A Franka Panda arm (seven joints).
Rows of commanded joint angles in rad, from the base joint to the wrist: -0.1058 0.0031 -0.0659 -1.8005 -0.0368 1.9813 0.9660; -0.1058 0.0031 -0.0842 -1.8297 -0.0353 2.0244 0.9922; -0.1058 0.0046 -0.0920 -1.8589 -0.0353 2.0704 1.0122; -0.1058 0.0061 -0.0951 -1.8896 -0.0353 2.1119 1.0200; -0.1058 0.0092 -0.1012 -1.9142 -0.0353 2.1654 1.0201; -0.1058 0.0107 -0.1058 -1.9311 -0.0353 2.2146 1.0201; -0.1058 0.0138 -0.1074 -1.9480 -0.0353 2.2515 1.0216; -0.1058 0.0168 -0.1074 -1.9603 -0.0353 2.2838 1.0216
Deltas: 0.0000 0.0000 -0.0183 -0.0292 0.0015 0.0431 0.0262; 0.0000 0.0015 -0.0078 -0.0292 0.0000 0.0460 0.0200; 0.0000 0.0015 -0.0031 -0.0307 0.0000 0.0415 0.0078; 0.0000 0.0031 -0.0061 -0.0246 0.0000 0.0535 0.0001; 0.0000 0.0015 -0.0046 -0.0169 0.0000 0.0492 0.0000; 0.0000 0.0031 -0.0016 -0.0169 0.0000 0.0369 0.0015; 0.0000 0.0030 0.0000 -0.0123 0.0000 0.0323 0.0000
